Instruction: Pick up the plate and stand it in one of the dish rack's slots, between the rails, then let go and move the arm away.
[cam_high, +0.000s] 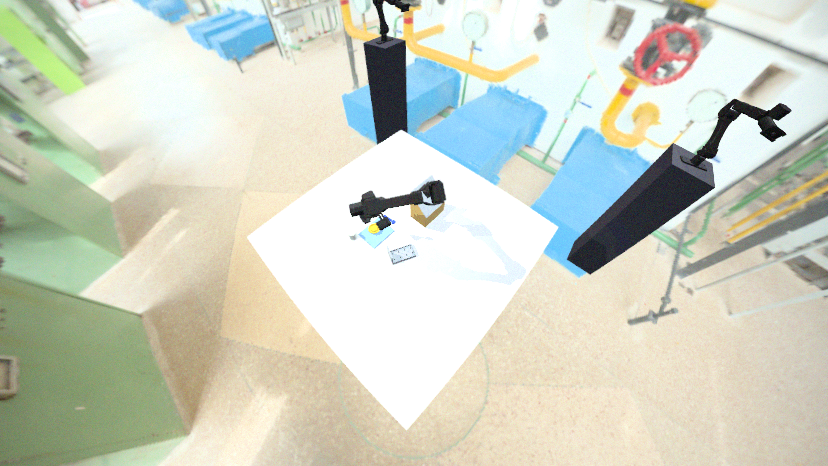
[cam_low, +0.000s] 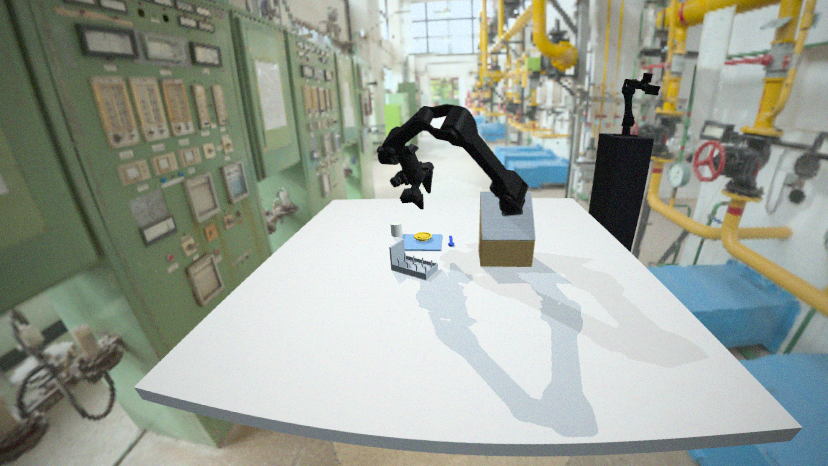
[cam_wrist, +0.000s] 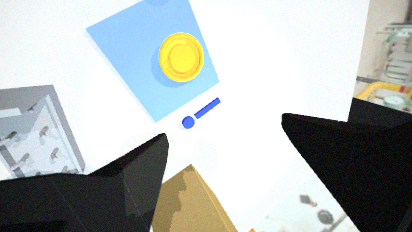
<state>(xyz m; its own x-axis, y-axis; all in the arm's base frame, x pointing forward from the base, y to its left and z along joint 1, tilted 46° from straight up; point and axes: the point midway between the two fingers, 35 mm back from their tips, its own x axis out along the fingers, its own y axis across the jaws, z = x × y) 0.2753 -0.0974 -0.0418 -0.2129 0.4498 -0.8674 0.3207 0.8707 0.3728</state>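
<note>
Now: the yellow plate 15 cm below my gripper tip, 3 cm to the right of it and 2 cm ahead of it. The rest, counted from my gripper tip: blue utensil (16 cm below, 9 cm behind, 1 cm to the right); light blue mat (16 cm below, 2 cm ahead, 1 cm to the right); white cup (14 cm below, 12 cm ahead, 9 cm to the right).
</note>
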